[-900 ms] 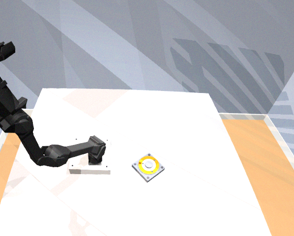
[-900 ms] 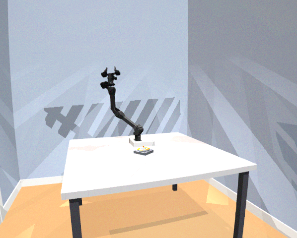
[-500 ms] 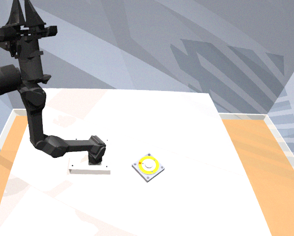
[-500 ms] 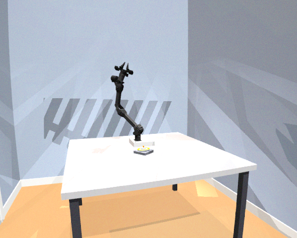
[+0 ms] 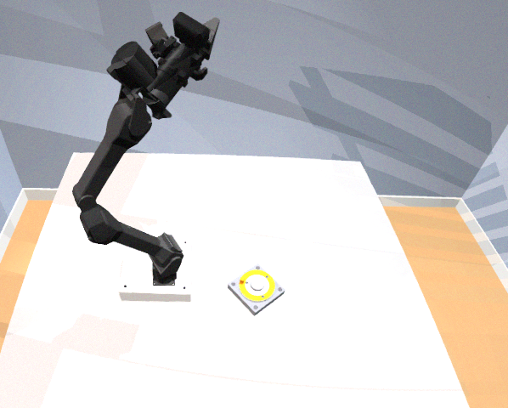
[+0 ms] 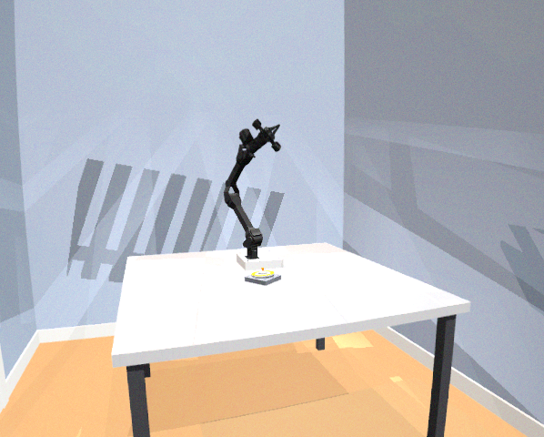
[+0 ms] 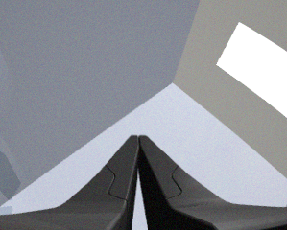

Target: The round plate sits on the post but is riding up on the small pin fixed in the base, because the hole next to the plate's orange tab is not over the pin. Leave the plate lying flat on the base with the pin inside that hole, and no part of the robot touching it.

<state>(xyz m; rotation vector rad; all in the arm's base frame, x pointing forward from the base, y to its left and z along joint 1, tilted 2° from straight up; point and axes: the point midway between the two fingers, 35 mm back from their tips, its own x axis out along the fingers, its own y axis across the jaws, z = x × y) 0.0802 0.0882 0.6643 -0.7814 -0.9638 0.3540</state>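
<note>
My gripper tip is now 150 mm short of the square grey base, 150 mm to the left of it and 700 mm above it.
</note>
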